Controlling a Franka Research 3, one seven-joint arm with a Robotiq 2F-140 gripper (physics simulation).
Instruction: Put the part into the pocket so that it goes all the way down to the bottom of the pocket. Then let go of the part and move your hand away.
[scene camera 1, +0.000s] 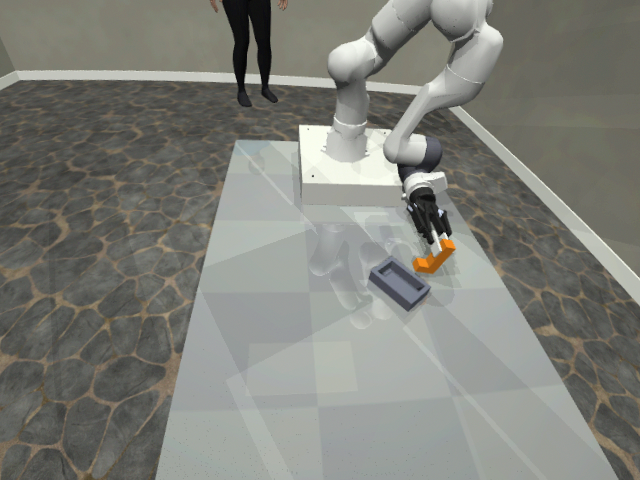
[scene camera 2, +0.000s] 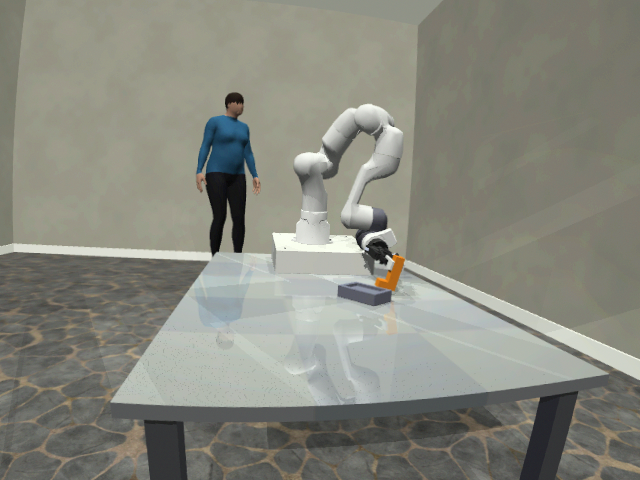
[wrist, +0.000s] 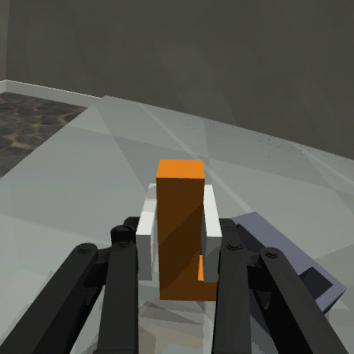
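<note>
The orange L-shaped part (scene camera 1: 438, 261) (scene camera 2: 396, 273) (wrist: 180, 235) is held upright and slightly tilted, its short leg at the bottom pointing toward the block's side. My gripper (scene camera 1: 440, 242) (scene camera 2: 390, 262) (wrist: 179, 202) is shut on its long leg, with a white pad on each side. The grey-blue block with the rectangular pocket (scene camera 1: 392, 290) (scene camera 2: 361, 296) (wrist: 295, 250) lies on the table, beside the part and apart from it in scene camera 1. In the wrist view the block is at the lower right, partly hidden by the black fingers. The pocket's floor shows in scene camera 1.
The glossy grey table (scene camera 1: 258, 320) (scene camera 2: 310, 382) bears the block and meets the arm's white base (scene camera 1: 351, 193) (scene camera 2: 320, 262) at the back. The table's right edge runs near the gripper in scene camera 1. A person (scene camera 1: 250, 46) (scene camera 2: 225, 149) stands behind the table.
</note>
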